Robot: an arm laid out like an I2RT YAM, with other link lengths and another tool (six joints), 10 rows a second.
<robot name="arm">
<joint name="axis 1" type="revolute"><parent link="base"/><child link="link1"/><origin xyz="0 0 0.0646"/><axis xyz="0 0 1"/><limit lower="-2.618" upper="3.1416"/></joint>
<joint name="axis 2" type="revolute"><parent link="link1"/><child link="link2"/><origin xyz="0.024 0.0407 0.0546"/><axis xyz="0 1 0"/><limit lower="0" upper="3.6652"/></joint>
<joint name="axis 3" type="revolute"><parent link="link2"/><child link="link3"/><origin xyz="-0.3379 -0.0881 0"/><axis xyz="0 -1 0"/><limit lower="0" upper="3.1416"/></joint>
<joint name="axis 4" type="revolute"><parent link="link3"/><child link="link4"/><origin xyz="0.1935 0.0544 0.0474"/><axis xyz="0 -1 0"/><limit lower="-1.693" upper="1.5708"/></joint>
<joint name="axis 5" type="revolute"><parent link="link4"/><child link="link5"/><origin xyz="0.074 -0.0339 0.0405"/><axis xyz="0 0 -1"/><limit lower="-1.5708" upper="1.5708"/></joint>
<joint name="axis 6" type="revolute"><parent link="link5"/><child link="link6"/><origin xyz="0.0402 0 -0.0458"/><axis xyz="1 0 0"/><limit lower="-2.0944" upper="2.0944"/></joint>
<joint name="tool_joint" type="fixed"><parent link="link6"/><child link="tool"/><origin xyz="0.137 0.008 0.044" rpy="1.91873 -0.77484 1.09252"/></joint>
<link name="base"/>
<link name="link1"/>
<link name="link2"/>
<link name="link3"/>
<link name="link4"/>
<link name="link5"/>
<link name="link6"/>
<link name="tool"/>
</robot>
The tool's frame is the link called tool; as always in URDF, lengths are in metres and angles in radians.
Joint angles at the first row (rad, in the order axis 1, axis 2, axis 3, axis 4, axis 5, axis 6):
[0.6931 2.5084 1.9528 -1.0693 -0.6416 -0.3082]
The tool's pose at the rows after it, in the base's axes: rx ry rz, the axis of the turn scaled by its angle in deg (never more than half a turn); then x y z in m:
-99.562, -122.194, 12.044, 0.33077, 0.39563, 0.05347
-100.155, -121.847, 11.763, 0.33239, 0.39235, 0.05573
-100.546, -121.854, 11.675, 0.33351, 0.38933, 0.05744
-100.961, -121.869, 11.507, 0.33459, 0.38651, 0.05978
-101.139, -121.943, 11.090, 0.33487, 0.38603, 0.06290
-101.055, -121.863, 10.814, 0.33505, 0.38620, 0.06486
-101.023, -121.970, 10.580, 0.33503, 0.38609, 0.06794
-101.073, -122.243, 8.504, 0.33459, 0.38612, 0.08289
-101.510, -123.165, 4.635, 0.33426, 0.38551, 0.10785
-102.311, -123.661, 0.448, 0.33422, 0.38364, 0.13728
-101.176, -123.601, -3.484, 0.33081, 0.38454, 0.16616
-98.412, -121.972, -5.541, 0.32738, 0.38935, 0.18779
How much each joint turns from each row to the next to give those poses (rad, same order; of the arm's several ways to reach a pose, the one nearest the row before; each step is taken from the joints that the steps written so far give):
[-0.0051 -0.0082 -0.0125 0.0028 0.0019 0.0026]
[-0.0065 -0.0107 -0.0131 0.0065 0.0016 0.0031]
[-0.0050 -0.0078 -0.0072 0.0000 0.0045 -0.0015]
[-0.0046 -0.0091 -0.0070 0.0000 0.0045 -0.0006]
[-0.0006 -0.0085 -0.0036 0.0015 0.0014 0.0016]
[-0.0007 -0.0029 0.0013 -0.0015 -0.0029 -0.0003]
[-0.0002 -0.0053 0.0032 -0.0059 0.0001 -0.0010]
[0.0000 -0.0346 -0.0090 0.0020 -0.0032 0.0036]
[0.0011 -0.0609 -0.0166 0.0102 0.0045 0.0075]
[-0.0008 -0.0663 -0.0051 -0.0007 0.0047 0.0140]
[-0.0002 -0.0493 0.0146 -0.0177 -0.0230 0.0009]
[-0.0031 -0.0085 0.0502 -0.0450 -0.0575 -0.0052]

